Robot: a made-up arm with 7 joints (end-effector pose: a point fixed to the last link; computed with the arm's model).
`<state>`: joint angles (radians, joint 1 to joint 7).
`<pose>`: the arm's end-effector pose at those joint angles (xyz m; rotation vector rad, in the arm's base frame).
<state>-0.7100 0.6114 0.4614 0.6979 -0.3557 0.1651 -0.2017</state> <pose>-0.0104 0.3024 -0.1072 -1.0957 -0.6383 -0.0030</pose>
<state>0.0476 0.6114 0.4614 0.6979 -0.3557 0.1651 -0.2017</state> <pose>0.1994 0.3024 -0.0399 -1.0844 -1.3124 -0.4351</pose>
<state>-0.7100 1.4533 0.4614 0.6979 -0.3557 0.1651 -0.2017</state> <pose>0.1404 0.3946 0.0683 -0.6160 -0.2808 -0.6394</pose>
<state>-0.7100 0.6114 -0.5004 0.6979 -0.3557 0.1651 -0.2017</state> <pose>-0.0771 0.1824 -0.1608 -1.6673 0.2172 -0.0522</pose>
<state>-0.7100 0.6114 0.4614 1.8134 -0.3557 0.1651 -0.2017</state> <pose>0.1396 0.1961 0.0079 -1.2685 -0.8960 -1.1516</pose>
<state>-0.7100 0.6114 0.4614 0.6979 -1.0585 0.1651 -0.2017</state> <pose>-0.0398 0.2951 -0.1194 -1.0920 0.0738 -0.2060</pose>
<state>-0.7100 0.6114 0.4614 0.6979 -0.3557 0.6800 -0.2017</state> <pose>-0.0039 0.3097 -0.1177 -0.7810 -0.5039 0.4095</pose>
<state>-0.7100 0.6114 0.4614 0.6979 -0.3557 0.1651 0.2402</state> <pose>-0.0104 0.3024 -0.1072 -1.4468 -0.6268 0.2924</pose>
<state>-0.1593 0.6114 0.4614 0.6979 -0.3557 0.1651 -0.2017</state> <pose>0.1481 0.3024 -0.0739 -1.0989 -1.1297 -0.3138</pose>
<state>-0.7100 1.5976 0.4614 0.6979 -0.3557 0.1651 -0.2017</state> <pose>0.1689 0.3896 0.1014 -0.5263 -0.2162 -0.7404</pose>
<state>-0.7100 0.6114 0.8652 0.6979 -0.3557 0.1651 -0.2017</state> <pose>-0.0168 0.3462 -0.0611 -0.8078 -0.9585 0.0173</pose>
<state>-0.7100 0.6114 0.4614 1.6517 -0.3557 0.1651 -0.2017</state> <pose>0.1302 0.2177 -0.0154 -1.2587 -0.8668 -0.9799</pose>
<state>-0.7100 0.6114 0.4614 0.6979 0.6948 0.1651 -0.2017</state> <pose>0.0018 0.3349 -0.0747 -0.9140 -1.6880 0.3280</pose>
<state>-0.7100 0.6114 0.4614 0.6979 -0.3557 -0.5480 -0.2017</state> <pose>-0.0271 0.3005 -0.0968 -1.4816 -0.7893 -0.6241</pose>
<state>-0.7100 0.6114 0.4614 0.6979 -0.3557 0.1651 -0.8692</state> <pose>-0.0104 0.3024 -0.1072 -0.5409 -0.6148 -0.4129</pose>
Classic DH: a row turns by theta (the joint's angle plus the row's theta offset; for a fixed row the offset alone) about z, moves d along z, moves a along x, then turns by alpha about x. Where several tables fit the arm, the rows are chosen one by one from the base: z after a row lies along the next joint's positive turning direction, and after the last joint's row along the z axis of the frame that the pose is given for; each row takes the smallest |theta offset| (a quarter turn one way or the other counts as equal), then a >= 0, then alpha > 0; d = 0 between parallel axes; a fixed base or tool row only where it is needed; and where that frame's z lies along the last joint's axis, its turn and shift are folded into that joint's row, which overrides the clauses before.
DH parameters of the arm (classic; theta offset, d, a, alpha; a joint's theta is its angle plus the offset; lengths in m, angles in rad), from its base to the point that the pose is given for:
base (fixed): 0 0.19 0.01 1.5708
joint 1: -1.5708 -0.09 0.02 -1.5708
joint 2: -1.5708 0.03 0.01 1.5708
joint 3: 1.5708 -0.16 0.01 1.5708
joint 4: 0 -0.02 -0.01 -1.5708
joint 5: 0 -0.22 0.02 -1.5708
joint 6: -1.5708 -0.02 0.02 1.5708
joint 7: 0.8048 -0.02 0 -0.778
tool (fixed): 0.9701 0 0 0

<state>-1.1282 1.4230 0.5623 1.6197 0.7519 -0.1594 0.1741</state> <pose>0.1682 0.2272 0.0574 -2.2080 -0.7247 -0.9735</pose>
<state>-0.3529 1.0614 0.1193 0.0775 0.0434 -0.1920 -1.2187</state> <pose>0.0190 0.3979 -0.0206 0.0581 -0.7333 -0.6763</pose>
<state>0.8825 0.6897 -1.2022 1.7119 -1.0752 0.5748 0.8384</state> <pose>0.2697 -0.0009 0.0812 -1.1084 0.4537 -1.4014</pose>
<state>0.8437 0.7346 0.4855 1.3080 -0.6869 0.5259 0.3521</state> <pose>0.2586 0.2770 0.2842 -0.9182 -1.6927 -1.1100</pose>
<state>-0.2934 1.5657 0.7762 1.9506 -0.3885 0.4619 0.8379</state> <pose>0.2115 0.1484 0.2291 -1.0331 -0.1882 -1.2596</pose>
